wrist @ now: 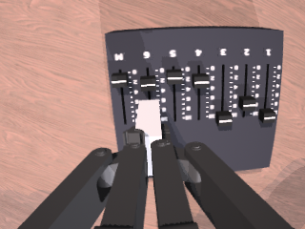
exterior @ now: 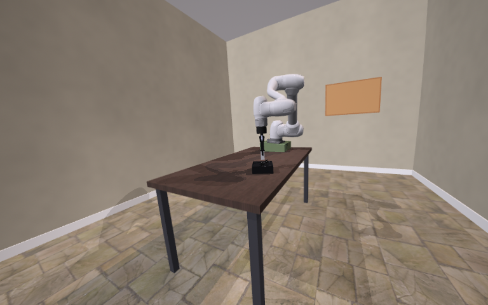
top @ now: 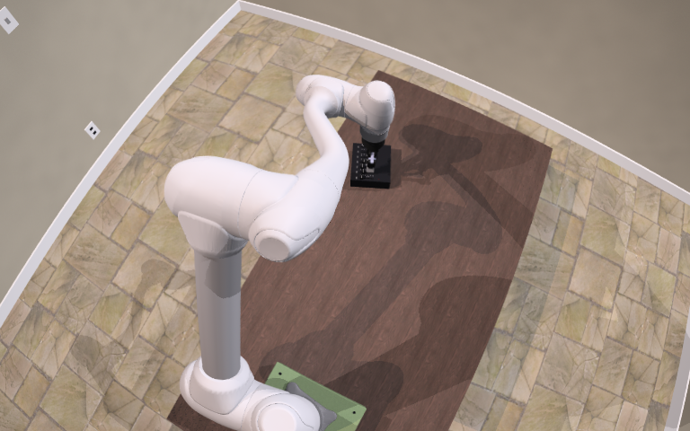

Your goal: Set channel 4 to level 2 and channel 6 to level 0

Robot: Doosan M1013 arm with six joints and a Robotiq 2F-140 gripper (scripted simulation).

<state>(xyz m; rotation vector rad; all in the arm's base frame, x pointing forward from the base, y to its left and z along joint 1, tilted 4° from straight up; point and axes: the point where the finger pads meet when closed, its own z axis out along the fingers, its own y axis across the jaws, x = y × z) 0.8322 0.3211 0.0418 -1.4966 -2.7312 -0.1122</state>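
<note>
Now: the channel 6 fader cap 40 mm below my hand, 20 mm to the left of it and 10 mm behind it. The rest, counted from my hand: channel 4 fader cap (40 mm to the left, 40 mm below, 20 mm ahead); channel 5 fader cap (40 mm to the left, 40 mm below).
</note>
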